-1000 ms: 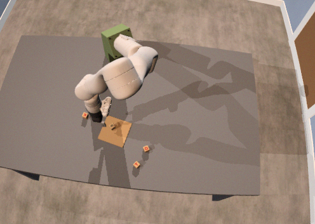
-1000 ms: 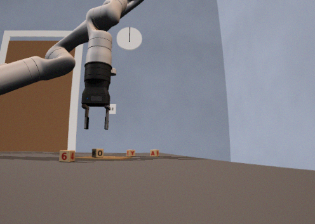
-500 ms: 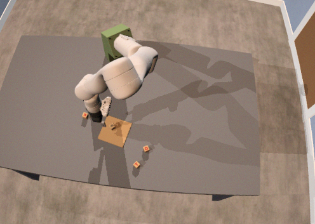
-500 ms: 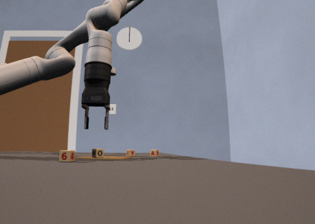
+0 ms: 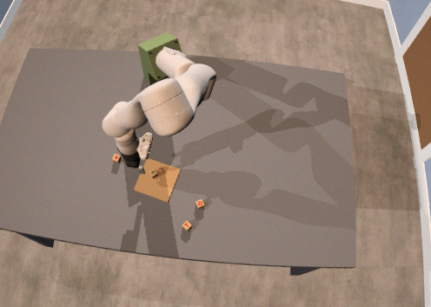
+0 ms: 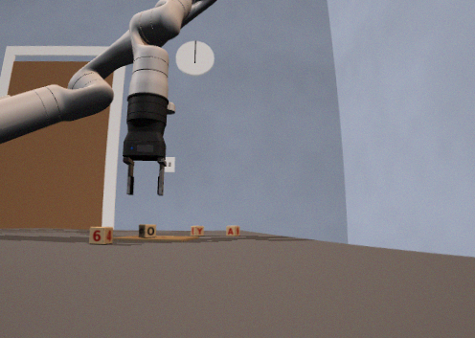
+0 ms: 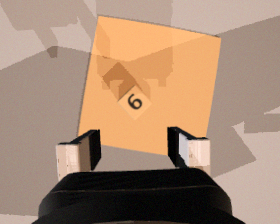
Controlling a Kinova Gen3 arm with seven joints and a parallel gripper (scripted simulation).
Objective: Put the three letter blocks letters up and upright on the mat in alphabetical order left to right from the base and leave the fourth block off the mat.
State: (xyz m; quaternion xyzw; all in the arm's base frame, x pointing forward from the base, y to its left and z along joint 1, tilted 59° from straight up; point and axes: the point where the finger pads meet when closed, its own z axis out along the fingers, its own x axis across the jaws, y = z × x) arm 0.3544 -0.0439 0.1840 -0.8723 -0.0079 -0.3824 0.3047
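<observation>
The orange mat lies 100 mm below my hand and 50 mm to the left of it.
</observation>
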